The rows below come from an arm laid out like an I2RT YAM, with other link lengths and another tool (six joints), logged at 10 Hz.
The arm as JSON. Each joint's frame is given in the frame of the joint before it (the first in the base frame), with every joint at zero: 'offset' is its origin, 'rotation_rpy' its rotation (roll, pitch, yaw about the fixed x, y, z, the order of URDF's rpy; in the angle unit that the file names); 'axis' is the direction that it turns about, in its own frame. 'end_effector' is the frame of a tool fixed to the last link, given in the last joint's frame.
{
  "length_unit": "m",
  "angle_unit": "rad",
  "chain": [
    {
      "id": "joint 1",
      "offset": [
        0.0,
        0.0,
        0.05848
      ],
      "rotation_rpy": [
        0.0,
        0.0,
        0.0
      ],
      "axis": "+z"
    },
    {
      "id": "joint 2",
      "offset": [
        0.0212,
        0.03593,
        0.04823
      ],
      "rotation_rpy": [
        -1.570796,
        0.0,
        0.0
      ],
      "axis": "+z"
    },
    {
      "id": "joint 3",
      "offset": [
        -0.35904,
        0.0,
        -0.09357
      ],
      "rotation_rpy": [
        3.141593,
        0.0,
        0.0
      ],
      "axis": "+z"
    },
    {
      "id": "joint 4",
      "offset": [
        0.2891,
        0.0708,
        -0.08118
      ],
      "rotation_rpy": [
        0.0,
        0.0,
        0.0
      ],
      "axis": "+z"
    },
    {
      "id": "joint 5",
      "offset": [
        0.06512,
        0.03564,
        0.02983
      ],
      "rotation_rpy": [
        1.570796,
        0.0,
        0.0
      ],
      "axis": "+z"
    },
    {
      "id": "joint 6",
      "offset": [
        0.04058,
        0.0,
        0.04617
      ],
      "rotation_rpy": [
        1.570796,
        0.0,
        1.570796
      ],
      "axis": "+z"
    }
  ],
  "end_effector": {
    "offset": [
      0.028,
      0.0,
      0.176
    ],
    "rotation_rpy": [
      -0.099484,
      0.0,
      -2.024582
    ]
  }
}
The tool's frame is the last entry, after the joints.
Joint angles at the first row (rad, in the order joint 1, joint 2, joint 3, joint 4, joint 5, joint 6):
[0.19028, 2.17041, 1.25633, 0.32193, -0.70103, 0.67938]
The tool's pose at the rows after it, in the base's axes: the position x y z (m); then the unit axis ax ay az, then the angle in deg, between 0 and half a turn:
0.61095 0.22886 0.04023 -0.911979 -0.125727 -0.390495 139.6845
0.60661 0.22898 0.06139 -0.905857 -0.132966 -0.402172 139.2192
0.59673 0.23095 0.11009 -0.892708 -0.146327 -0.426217 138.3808
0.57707 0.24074 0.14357 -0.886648 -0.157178 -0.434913 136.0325
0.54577 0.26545 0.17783 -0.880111 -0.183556 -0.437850 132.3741
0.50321 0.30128 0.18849 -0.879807 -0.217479 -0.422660 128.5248
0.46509 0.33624 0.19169 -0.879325 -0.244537 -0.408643 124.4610
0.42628 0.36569 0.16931 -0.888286 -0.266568 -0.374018 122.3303
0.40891 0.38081 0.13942 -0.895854 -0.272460 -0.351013 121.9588
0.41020 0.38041 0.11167 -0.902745 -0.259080 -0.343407 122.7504
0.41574 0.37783 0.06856 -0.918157 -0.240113 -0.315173 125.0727
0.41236 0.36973 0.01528 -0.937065 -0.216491 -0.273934 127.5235
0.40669 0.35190 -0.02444 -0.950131 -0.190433 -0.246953 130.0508
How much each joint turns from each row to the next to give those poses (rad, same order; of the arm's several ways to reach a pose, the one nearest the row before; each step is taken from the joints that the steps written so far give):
[-0.01233, 0.02770, -0.00302, 0.00632, -0.00154, 0.00478]
[-0.00154, -0.04410, -0.01533, -0.00301, -0.01070, -0.00309]
[0.00152, -0.09796, -0.01842, -0.02300, -0.01533, 0.00000]
[0.01222, -0.07846, -0.03215, -0.00466, -0.03063, 0.02440]
[0.03830, -0.08297, -0.03519, -0.00154, -0.04292, 0.02916]
[0.06895, -0.05681, -0.05970, 0.02288, -0.03229, 0.02912]
[0.07365, -0.02920, -0.05996, 0.07182, -0.02144, 0.05511]
[0.07669, 0.00446, -0.06600, 0.04930, -0.00009, 0.02631]
[0.04307, 0.04139, -0.04453, 0.06130, 0.01380, 0.01378]
[0.00465, 0.04904, -0.03077, 0.06301, 0.02293, 0.01238]
[0.00000, 0.08122, 0.00304, 0.00013, 0.02921, -0.00926]
[-0.00304, 0.09209, -0.01214, 0.00457, 0.02296, -0.00306]
[-0.01681, 0.05686, -0.03369, 0.01374, 0.02455, -0.00303]

